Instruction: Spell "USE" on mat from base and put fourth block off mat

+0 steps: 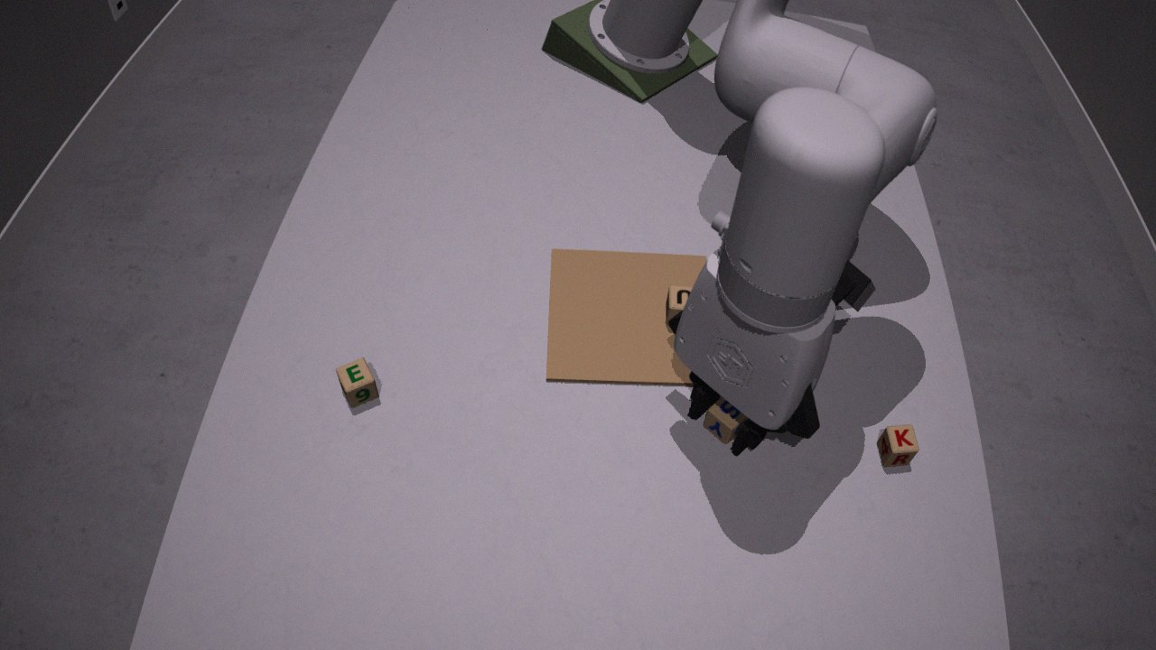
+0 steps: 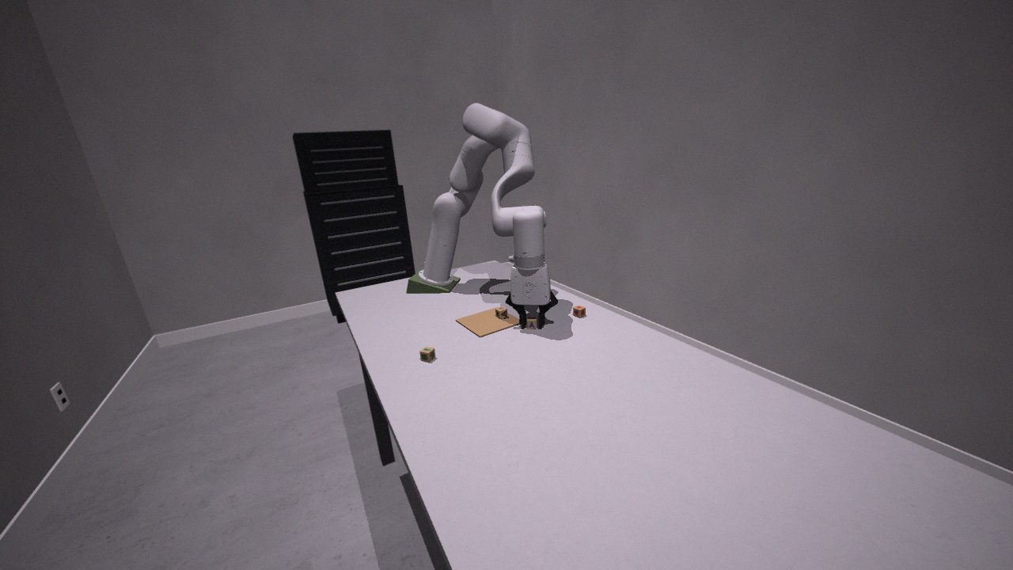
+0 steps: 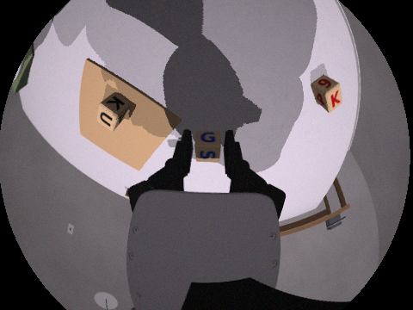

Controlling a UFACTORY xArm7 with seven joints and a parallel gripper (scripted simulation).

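Now: hand 10 mm above the S block. Round my hand: U block: 110 mm behind, 30 mm to the right; then K block: 20 mm ahead, 150 mm to the left, 10 mm below; then tan mat: 110 mm behind, 70 mm to the right, 20 mm below.
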